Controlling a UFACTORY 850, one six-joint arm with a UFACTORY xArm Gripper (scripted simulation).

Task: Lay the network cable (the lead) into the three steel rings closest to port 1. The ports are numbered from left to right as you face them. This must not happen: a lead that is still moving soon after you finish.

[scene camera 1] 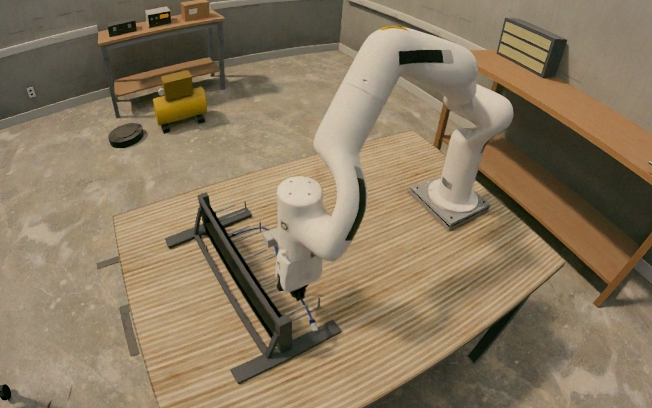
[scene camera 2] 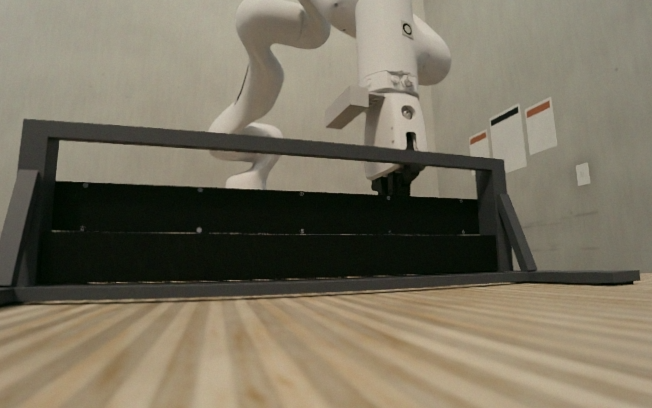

Labels:
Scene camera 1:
my gripper: 298,295
dark grey rack: 236,266
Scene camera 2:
dark grey rack: 395,235

